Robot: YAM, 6 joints.
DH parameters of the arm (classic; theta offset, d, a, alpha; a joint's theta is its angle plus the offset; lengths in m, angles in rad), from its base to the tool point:
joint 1: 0 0.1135 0.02 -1.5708
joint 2: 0 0 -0.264 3.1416
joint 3: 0.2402 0 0.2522 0
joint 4: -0.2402 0 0.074 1.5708
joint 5: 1.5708 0 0 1.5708
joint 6: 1.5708 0.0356 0 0
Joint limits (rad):
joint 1: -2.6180..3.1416
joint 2: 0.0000..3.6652
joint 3: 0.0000..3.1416
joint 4: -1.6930..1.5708
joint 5: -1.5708..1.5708
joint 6: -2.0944..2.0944
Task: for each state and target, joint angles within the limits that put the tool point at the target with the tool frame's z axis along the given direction. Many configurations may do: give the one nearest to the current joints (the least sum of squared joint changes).
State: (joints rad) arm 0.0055 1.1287 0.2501 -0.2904 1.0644 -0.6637
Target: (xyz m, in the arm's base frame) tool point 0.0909 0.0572 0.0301 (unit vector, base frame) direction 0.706 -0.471 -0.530
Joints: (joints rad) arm 0.8439 1.7558 0.0021 0.4007 0.9974 -0.6637
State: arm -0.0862 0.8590 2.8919 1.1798 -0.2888 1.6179
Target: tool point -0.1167 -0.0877 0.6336 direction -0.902 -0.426 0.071
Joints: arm 0.7088 1.5146 3.0157 1.5668 -0.2669 1.6179
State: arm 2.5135 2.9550 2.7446 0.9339 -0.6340 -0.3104
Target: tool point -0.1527 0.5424 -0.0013 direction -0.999 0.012 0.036
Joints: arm 1.7836 3.0382 2.1355 1.0630 -1.3431 -0.3104
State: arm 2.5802 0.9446 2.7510 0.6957 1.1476 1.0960
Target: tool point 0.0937 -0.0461 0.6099 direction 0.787 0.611 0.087
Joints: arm 2.3400 0.9475 1.8816 1.5313 1.4313 1.0960
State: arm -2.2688 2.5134 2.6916 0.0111 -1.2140 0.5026
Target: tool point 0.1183 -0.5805 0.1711 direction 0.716 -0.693 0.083
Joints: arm -1.4053 2.6363 2.0700 0.6694 -0.6337 0.5026
